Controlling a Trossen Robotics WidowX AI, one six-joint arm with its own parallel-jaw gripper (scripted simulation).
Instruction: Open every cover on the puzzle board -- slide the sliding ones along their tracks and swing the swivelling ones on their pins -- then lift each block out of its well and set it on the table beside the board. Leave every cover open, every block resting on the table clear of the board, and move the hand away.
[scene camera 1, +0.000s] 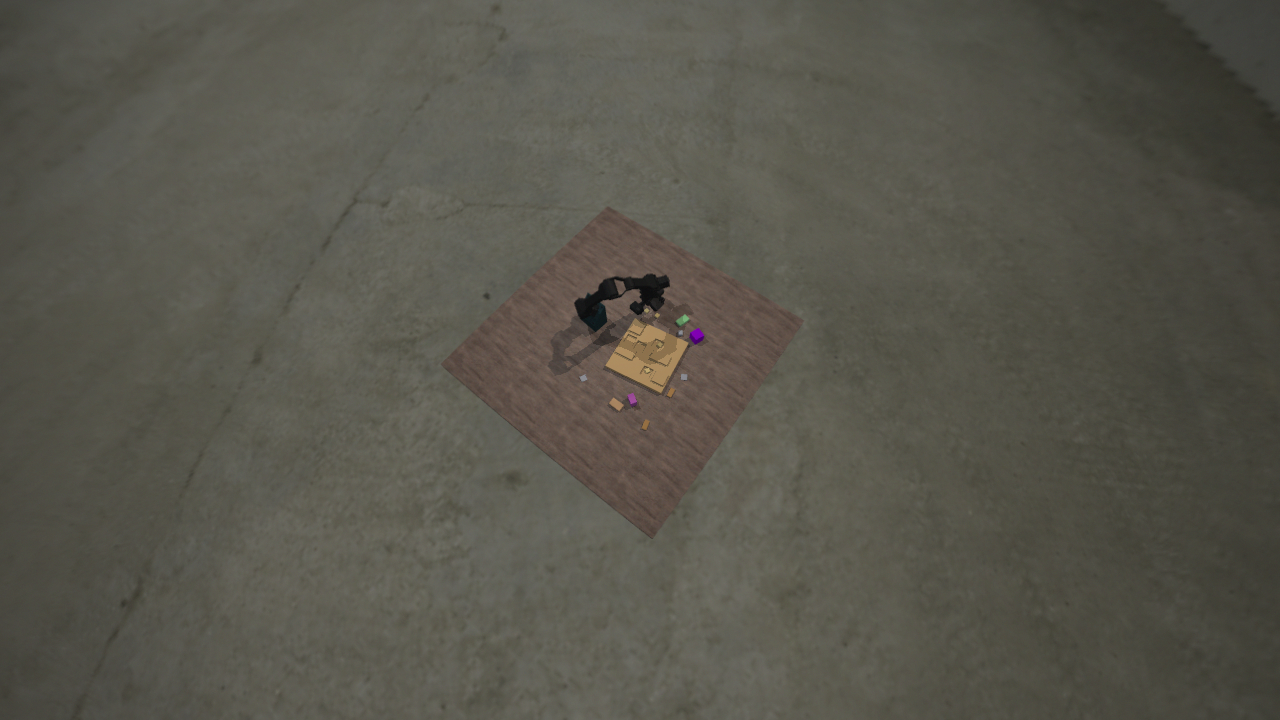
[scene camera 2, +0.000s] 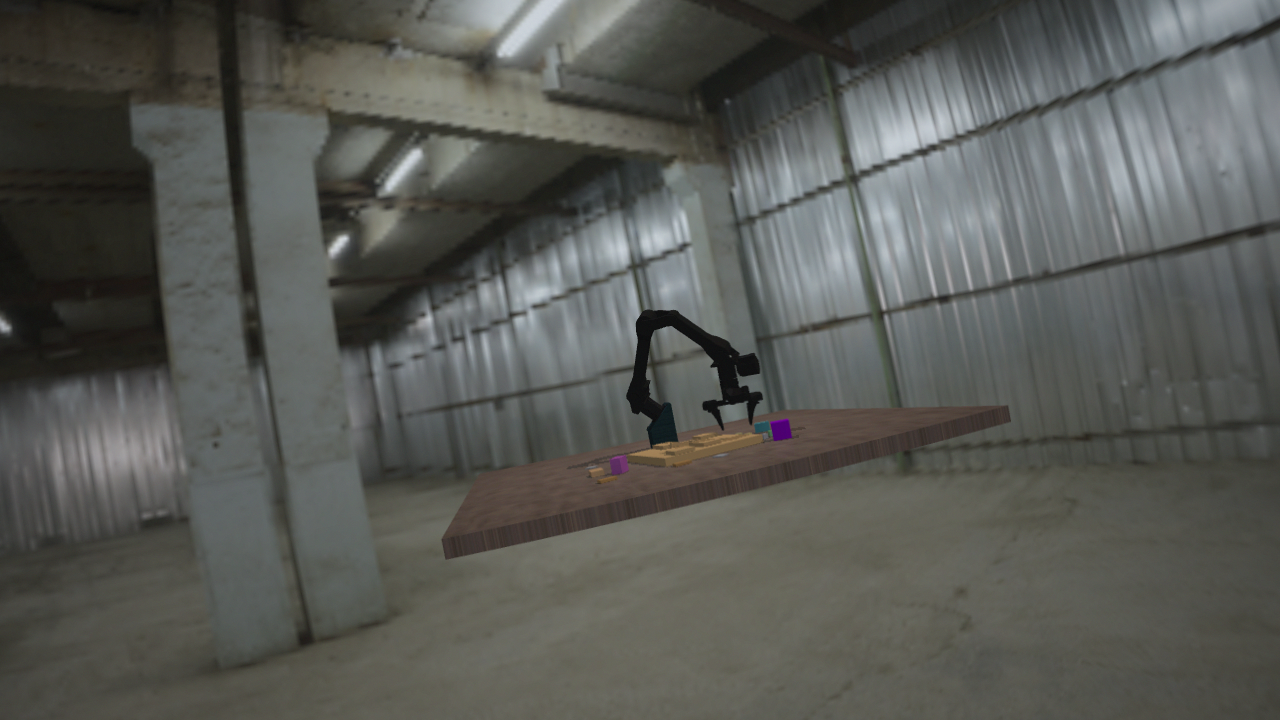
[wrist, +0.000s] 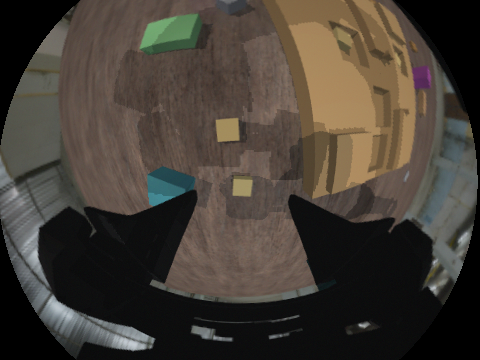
Labels:
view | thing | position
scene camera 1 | tan puzzle board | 644, 344
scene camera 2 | my gripper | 737, 427
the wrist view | my gripper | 243, 197
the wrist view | teal block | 163, 184
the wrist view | tan puzzle board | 338, 92

